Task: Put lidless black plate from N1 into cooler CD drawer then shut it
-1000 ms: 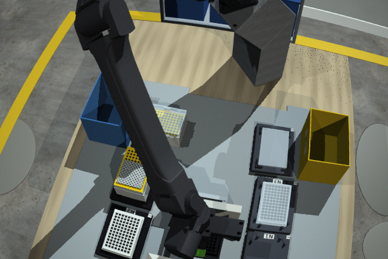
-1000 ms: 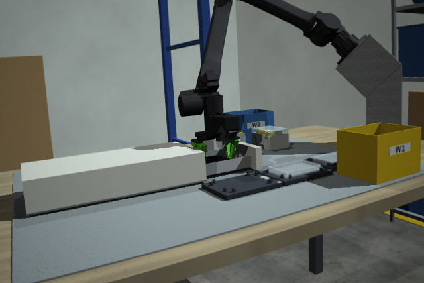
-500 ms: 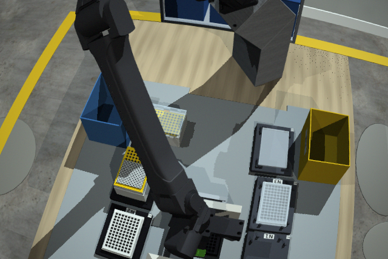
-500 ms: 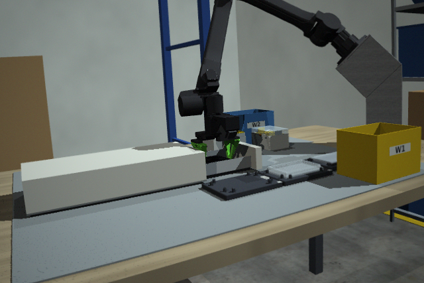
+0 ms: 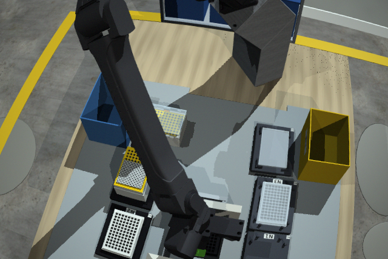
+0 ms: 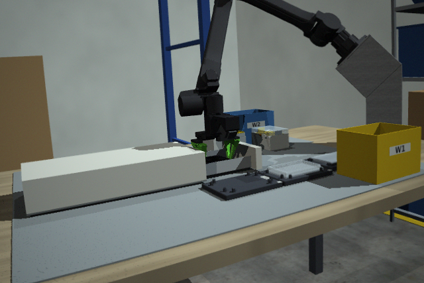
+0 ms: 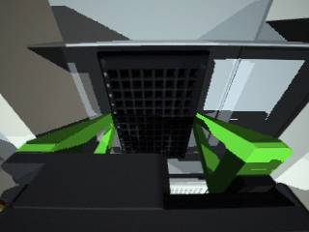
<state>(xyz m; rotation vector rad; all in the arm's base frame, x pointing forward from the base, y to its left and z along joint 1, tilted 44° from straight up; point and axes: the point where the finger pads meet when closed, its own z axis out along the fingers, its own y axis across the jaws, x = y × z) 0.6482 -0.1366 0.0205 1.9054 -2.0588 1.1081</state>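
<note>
Now: hand right at the black plate. Also, from my hand: white grid plate: 190 mm to the right, 10 mm below; then cooler CD: 160 mm ahead, 30 mm to the right, 10 mm above; then drawer: 40 mm ahead, 10 mm to the right.
</note>
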